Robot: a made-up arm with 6 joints. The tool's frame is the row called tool. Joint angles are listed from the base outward. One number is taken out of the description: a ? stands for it. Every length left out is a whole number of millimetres.
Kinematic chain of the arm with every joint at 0, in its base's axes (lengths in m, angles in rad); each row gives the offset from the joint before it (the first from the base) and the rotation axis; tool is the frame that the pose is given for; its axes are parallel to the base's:
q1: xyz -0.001 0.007 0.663 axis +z
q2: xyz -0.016 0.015 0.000 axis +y
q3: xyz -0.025 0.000 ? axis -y
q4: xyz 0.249 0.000 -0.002 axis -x
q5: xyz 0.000 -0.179 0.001 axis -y
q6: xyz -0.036 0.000 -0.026 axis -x
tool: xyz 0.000 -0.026 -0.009
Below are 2 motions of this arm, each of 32 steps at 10 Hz.
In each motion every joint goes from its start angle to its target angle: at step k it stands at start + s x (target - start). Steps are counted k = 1, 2, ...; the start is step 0. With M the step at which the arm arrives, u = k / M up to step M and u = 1 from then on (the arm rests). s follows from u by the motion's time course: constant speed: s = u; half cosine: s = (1 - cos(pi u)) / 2; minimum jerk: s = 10 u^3 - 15 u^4 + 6 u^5.
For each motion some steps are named. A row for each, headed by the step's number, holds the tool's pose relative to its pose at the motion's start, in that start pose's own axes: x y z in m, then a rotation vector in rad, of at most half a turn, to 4 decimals.
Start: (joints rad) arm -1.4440 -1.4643 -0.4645 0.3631 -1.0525 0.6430
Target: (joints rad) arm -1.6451 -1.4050 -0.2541 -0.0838 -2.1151 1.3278
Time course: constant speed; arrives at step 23
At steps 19, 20, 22, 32:
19: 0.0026 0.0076 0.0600 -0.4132 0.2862 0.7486
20: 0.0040 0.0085 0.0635 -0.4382 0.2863 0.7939
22: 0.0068 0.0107 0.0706 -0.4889 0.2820 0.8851
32: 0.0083 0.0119 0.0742 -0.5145 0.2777 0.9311

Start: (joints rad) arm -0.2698 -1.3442 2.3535 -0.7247 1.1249 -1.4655
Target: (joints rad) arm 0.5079 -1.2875 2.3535 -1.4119 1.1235 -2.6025
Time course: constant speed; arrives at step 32
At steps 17, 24, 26, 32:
17: 0.1107 0.1215 0.1805 0.4442 -0.1840 0.3035
24: 0.1538 0.1932 0.2390 0.6420 -0.1843 0.4819
26: 0.1654 0.2156 0.2538 0.6995 -0.1741 0.5361
32: 0.1979 0.2872 0.2927 0.8740 -0.1137 0.7024

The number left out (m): 0.411
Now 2 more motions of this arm.
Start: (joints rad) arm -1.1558 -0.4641 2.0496 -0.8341 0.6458 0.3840
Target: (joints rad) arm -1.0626 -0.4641 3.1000 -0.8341 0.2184 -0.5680
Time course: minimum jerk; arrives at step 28
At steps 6, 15, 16, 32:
6: 0.0169 0.0096 0.0065 0.0988 -0.0352 0.0282
15: 0.1143 0.0754 0.0933 0.7498 -0.2414 0.3233
16: 0.1229 0.0829 0.1092 0.8264 -0.2609 0.3737
32: 0.1485 0.1171 0.2104 1.2078 -0.3277 0.7022

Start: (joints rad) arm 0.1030 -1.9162 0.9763 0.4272 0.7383 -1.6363
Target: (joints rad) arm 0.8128 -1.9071 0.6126 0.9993 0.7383 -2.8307
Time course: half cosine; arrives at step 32
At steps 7, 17, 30, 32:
7: -0.0261 -0.0044 0.0413 0.0692 -0.0179 -0.0706
17: -0.1444 -0.0051 0.1782 0.3879 -0.1667 -0.3338
30: -0.2848 0.0148 0.2796 0.7836 -0.4476 -0.5396
32: -0.2881 0.0154 0.2814 0.7929 -0.4551 -0.5429

